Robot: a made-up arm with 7 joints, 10 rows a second.
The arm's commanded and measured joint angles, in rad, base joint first. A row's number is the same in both.
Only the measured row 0 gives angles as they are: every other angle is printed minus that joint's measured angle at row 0.
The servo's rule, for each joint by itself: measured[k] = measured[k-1] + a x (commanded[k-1-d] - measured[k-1]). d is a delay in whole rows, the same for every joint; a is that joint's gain. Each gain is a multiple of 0.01, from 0.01 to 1. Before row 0 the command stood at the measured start. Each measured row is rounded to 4 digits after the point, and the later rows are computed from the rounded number. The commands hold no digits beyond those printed.
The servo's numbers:
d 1
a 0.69 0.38 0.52 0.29 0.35 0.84 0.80
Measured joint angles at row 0:
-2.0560 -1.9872 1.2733 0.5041 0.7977 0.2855 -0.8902
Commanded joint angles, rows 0 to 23:
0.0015 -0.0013 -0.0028 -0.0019 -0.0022 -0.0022 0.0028
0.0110 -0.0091 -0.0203 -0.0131 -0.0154 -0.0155 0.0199
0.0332 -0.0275 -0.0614 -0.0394 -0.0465 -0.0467 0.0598
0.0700 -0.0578 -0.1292 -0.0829 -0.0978 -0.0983 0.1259
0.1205 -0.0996 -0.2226 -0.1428 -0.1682 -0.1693 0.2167
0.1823 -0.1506 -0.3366 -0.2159 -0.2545 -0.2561 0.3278
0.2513 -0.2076 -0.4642 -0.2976 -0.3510 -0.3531 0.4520
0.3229 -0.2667 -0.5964 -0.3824 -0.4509 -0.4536 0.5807
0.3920 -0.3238 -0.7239 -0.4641 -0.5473 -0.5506 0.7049
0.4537 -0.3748 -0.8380 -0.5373 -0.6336 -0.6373 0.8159
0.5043 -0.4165 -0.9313 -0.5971 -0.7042 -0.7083 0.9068
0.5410 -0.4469 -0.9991 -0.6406 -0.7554 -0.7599 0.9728
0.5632 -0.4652 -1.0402 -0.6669 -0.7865 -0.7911 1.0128
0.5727 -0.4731 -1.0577 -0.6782 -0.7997 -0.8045 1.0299
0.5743 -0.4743 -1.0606 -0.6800 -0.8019 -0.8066 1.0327
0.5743 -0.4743 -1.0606 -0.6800 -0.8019 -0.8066 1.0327
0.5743 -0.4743 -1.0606 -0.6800 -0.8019 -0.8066 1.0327
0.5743 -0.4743 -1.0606 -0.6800 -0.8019 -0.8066 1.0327
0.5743 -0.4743 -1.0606 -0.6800 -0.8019 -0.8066 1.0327
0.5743 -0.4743 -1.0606 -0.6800 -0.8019 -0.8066 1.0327
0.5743 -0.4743 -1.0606 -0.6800 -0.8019 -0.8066 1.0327
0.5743 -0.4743 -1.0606 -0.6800 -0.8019 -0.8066 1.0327
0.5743 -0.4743 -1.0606 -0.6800 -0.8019 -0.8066 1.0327
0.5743 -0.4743 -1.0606 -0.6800 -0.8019 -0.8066 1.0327
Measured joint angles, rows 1 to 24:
0.0000 0.0000 0.0000 0.0000 0.0000 0.0000 0.0000
0.0010 -0.0005 -0.0015 -0.0006 -0.0008 -0.0018 0.0022
0.0079 -0.0038 -0.0113 -0.0042 -0.0059 -0.0133 0.0164
0.0254 -0.0128 -0.0374 -0.0144 -0.0201 -0.0414 0.0511
0.0562 -0.0299 -0.0851 -0.0343 -0.0473 -0.0892 0.1109
0.1006 -0.0564 -0.1566 -0.0658 -0.0896 -0.1565 0.1955
0.1570 -0.0922 -0.2502 -0.1093 -0.1473 -0.2402 0.3013
0.2221 -0.1361 -0.3615 -0.1639 -0.2186 -0.3350 0.4219
0.2917 -0.1857 -0.4836 -0.2273 -0.2999 -0.4346 0.5489
0.3609 -0.2382 -0.6086 -0.2960 -0.3865 -0.5320 0.6737
0.4249 -0.2901 -0.7279 -0.3660 -0.4730 -0.6205 0.7875
0.4797 -0.3381 -0.8337 -0.4330 -0.5539 -0.6943 0.8829
0.5220 -0.3794 -0.9197 -0.4932 -0.6244 -0.7494 0.9548
0.5504 -0.4120 -0.9824 -0.5436 -0.6811 -0.7844 1.0012
0.5658 -0.4352 -1.0216 -0.5826 -0.7226 -0.8013 1.0242
0.5717 -0.4501 -1.0419 -0.6108 -0.7504 -0.8058 1.0310
0.5735 -0.4593 -1.0516 -0.6309 -0.7684 -0.8065 1.0324
0.5741 -0.4650 -1.0563 -0.6451 -0.7801 -0.8066 1.0326
0.5742 -0.4685 -1.0585 -0.6552 -0.7877 -0.8066 1.0327
0.5743 -0.4707 -1.0596 -0.6624 -0.7927 -0.8066 1.0327
0.5743 -0.4721 -1.0601 -0.6675 -0.7959 -0.8066 1.0327
0.5743 -0.4729 -1.0604 -0.6711 -0.7980 -0.8066 1.0327
0.5743 -0.4734 -1.0605 -0.6737 -0.7994 -0.8066 1.0327
0.5743 -0.4737 -1.0606 -0.6755 -0.8003 -0.8066 1.0327

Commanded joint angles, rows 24 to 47:
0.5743 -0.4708 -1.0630 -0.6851 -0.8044 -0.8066 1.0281
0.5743 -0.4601 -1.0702 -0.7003 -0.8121 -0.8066 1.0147
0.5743 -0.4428 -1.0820 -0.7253 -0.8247 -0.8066 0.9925
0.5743 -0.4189 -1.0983 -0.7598 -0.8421 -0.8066 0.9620
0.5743 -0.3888 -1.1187 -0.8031 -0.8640 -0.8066 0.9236
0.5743 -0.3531 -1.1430 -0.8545 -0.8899 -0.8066 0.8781
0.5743 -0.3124 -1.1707 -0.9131 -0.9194 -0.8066 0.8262
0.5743 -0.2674 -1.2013 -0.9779 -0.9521 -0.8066 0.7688
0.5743 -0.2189 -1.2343 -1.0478 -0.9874 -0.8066 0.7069
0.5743 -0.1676 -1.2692 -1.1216 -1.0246 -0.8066 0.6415
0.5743 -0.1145 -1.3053 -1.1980 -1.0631 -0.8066 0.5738
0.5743 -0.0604 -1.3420 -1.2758 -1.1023 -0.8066 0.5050
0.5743 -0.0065 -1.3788 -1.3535 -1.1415 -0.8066 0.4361
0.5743 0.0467 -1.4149 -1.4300 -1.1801 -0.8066 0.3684
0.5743 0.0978 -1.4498 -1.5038 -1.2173 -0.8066 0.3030
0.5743 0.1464 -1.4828 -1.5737 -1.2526 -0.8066 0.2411
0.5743 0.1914 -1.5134 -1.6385 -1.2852 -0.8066 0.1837
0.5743 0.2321 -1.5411 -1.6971 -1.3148 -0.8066 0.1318
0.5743 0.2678 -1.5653 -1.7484 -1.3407 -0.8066 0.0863
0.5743 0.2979 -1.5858 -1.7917 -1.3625 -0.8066 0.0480
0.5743 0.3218 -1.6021 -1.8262 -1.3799 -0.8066 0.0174
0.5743 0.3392 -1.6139 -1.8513 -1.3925 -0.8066 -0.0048
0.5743 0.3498 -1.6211 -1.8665 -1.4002 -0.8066 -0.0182
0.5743 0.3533 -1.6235 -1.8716 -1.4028 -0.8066 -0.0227
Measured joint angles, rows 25 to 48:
0.5743 -0.4739 -1.0606 -0.6768 -0.8009 -0.8066 1.0327
0.5743 -0.4727 -1.0618 -0.6792 -0.8021 -0.8066 1.0290
0.5743 -0.4679 -1.0662 -0.6853 -0.8056 -0.8066 1.0176
0.5743 -0.4584 -1.0744 -0.6969 -0.8123 -0.8066 0.9975
0.5743 -0.4434 -1.0868 -0.7151 -0.8227 -0.8066 0.9691
0.5743 -0.4227 -1.1034 -0.7406 -0.8372 -0.8066 0.9327
0.5743 -0.3963 -1.1240 -0.7736 -0.8556 -0.8066 0.8890
0.5743 -0.3644 -1.1483 -0.8141 -0.8779 -0.8066 0.8388
0.5743 -0.3275 -1.1759 -0.8616 -0.9039 -0.8066 0.7828
0.5743 -0.2862 -1.2063 -0.9156 -0.9331 -0.8066 0.7221
0.5743 -0.2411 -1.2390 -0.9753 -0.9651 -0.8066 0.6576
0.5743 -0.1930 -1.2735 -1.0399 -0.9994 -0.8066 0.5906
0.5743 -0.1426 -1.3091 -1.1083 -1.0354 -0.8066 0.5221
0.5743 -0.0909 -1.3453 -1.1794 -1.0725 -0.8066 0.4533
0.5743 -0.0386 -1.3815 -1.2521 -1.1102 -0.8066 0.3854
0.5743 0.0132 -1.4170 -1.3251 -1.1477 -0.8066 0.3195
0.5743 0.0638 -1.4512 -1.3972 -1.1844 -0.8066 0.2568
0.5743 0.1123 -1.4835 -1.4672 -1.2197 -0.8066 0.1983
0.5743 0.1578 -1.5135 -1.5339 -1.2530 -0.8066 0.1451
0.5743 0.1996 -1.5404 -1.5961 -1.2837 -0.8066 0.0981
0.5743 0.2370 -1.5640 -1.6528 -1.3113 -0.8066 0.0580
0.5743 0.2692 -1.5838 -1.7031 -1.3353 -0.8066 0.0255
0.5743 0.2958 -1.5995 -1.7461 -1.3553 -0.8066 0.0013
0.5743 0.3163 -1.6107 -1.7810 -1.3710 -0.8066 -0.0143

